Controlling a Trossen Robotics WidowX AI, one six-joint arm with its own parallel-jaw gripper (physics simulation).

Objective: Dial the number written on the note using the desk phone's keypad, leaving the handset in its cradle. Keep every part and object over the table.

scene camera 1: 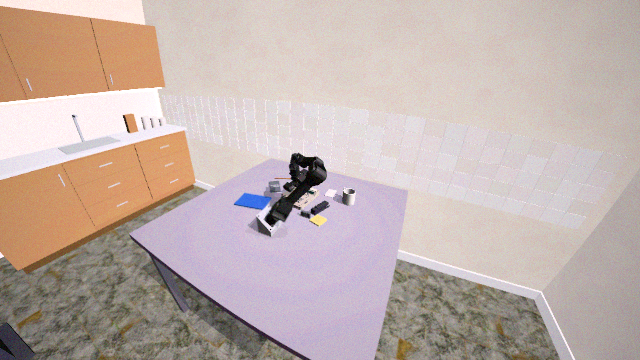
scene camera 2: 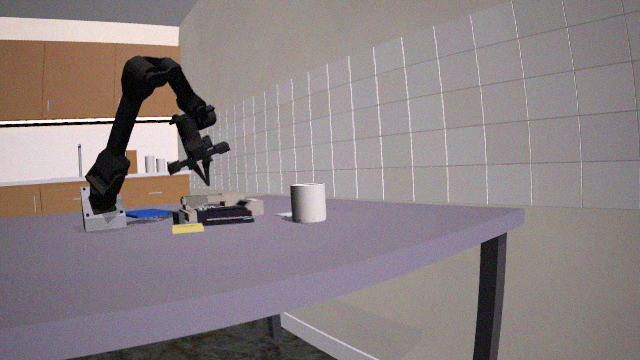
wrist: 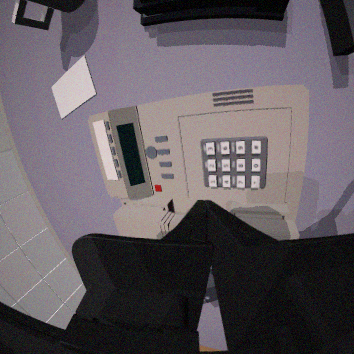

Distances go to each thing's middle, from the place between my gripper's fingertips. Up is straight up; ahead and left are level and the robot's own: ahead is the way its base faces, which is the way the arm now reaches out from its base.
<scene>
Now: the keypad [wrist: 232, 155] 7 cm below my hand and 2 cm behind it. From my hand the other things lie so: beige handset [wrist: 135, 220] 6 cm to the left, 5 cm below, 4 cm ahead; white paper [wrist: 75, 86] 18 cm to the right, 17 cm ahead, 9 cm below; beige desk phone [wrist: 150, 154] 7 cm below, 3 cm ahead.
</scene>
